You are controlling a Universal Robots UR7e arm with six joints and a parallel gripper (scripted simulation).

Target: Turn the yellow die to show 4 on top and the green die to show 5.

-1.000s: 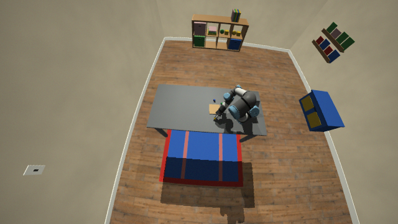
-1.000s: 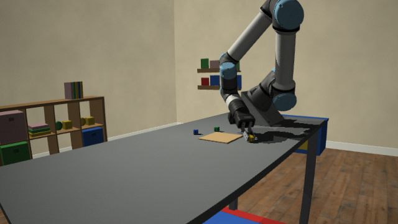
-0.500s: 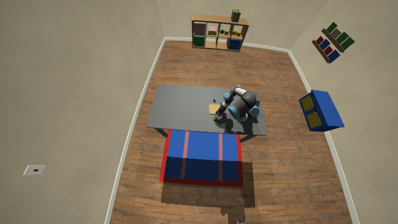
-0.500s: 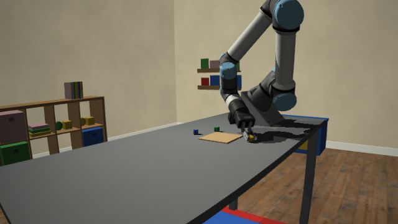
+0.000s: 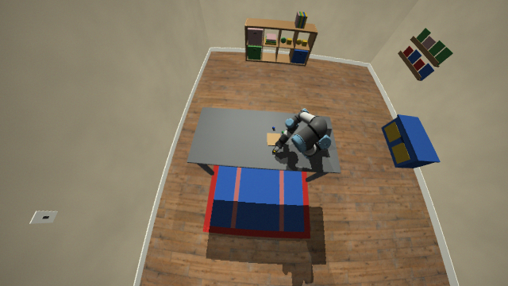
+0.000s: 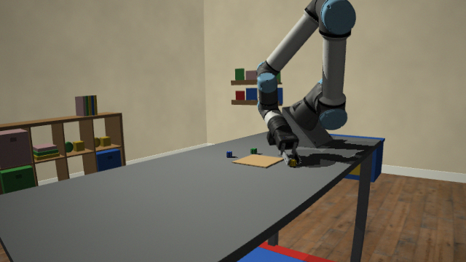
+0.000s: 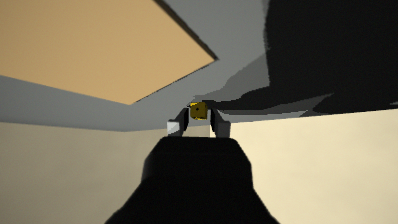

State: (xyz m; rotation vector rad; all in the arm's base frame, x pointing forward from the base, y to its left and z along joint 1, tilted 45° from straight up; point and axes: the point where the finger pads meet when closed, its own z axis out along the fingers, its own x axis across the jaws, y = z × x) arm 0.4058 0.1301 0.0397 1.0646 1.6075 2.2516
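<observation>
The yellow die is 1 cm below my hand. From my hand the other things lie so: tan mat: 13 cm to the right, 2 cm below; then blue die: 1 cm behind, 27 cm to the right, 1 cm below; then green die: 10 cm behind, 21 cm to the right, 1 cm below.
</observation>
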